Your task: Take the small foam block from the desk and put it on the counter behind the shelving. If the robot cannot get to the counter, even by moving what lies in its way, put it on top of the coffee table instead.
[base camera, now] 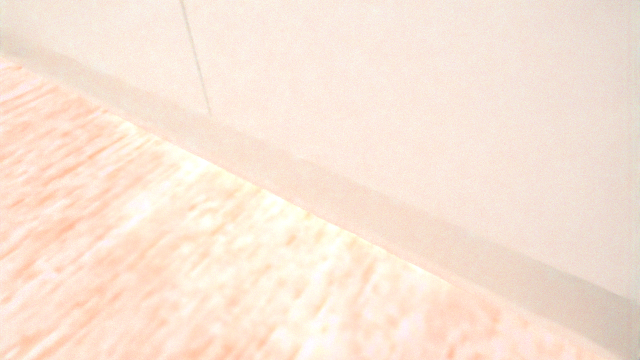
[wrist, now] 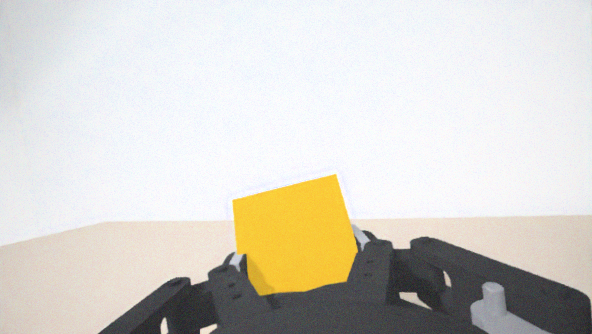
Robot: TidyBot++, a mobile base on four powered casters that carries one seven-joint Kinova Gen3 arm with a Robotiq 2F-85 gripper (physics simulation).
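Frame: origin at the arm's base, x ahead, y left, z up, level; millimetres.
Seen in the pictures: gripper, between the fingertips: (wrist: 300, 248).
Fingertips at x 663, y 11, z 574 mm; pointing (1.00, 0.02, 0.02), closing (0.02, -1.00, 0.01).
Note:
A point is followed by its place in that frame.
The foam block (wrist: 292, 220) {x 639, y 12, z 597 mm}, yellow and slightly tilted, sits between the two fingers in the wrist view. My gripper (wrist: 300, 248) {x 662, y 11, z 574 mm} is shut on it. The fingers cover its lower left and right edges. Beyond and beneath the block, a flat beige surface (wrist: 75, 272) {x 896, y 362, z 513 mm} spans the lower part of the wrist view; whether this is the counter top cannot be told for certain. Neither the gripper nor the block shows in the base camera view. The desk, shelving and coffee table cannot be made out.
In the base camera view a pale upright panel (base camera: 425, 110) {x 286, y -61, z -160 mm} with a thin seam stands very close, above a greyish base strip (base camera: 320, 187) {x 398, y 2, z -340 mm} running diagonally. Washed-out wooden floor (base camera: 125, 260) {x 337, y 231, z -397 mm} lies at lower left. A white wall (wrist: 300, 90) {x 1021, y -27, z 767 mm} rises behind the beige surface.

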